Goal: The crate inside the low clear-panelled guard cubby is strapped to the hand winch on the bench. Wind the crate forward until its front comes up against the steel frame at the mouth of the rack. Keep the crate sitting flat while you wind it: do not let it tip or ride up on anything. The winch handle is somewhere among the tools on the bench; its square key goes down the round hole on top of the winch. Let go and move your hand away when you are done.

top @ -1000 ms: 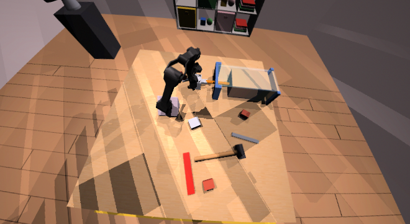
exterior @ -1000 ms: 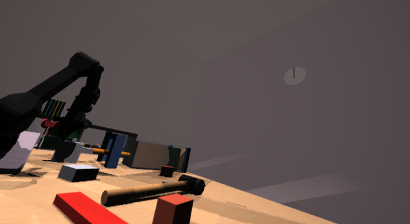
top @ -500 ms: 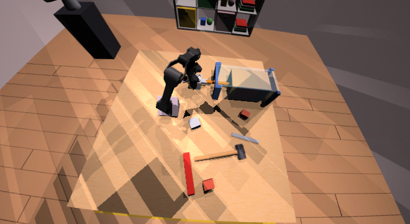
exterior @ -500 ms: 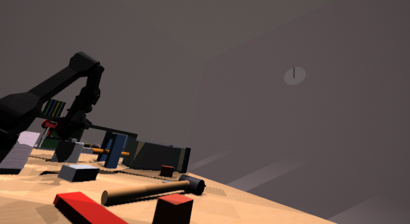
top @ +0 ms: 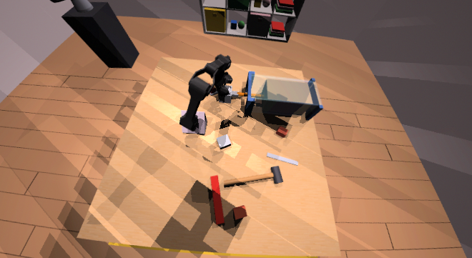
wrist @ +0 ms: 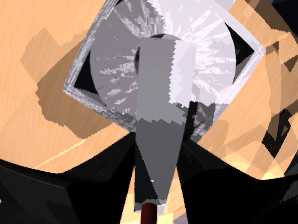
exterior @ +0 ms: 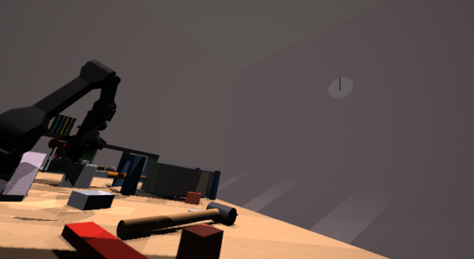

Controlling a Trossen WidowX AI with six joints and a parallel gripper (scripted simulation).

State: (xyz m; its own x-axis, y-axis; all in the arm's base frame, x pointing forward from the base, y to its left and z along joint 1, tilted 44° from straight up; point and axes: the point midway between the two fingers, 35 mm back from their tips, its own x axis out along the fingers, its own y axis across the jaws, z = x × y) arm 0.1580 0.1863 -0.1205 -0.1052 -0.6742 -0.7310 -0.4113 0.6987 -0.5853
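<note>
My gripper tip is 2 cm below the winch handle, 1 cm to the left of it and 1 cm past it. Also, from my gripper tip: red grip: 5 cm behind, 5 cm above, 2 cm to the right; then blue steel frame: 20 cm ahead, 2 cm above, 1 cm to the left; then winch: 6 cm below, 3 cm ahead, 1 cm to the left.
</note>
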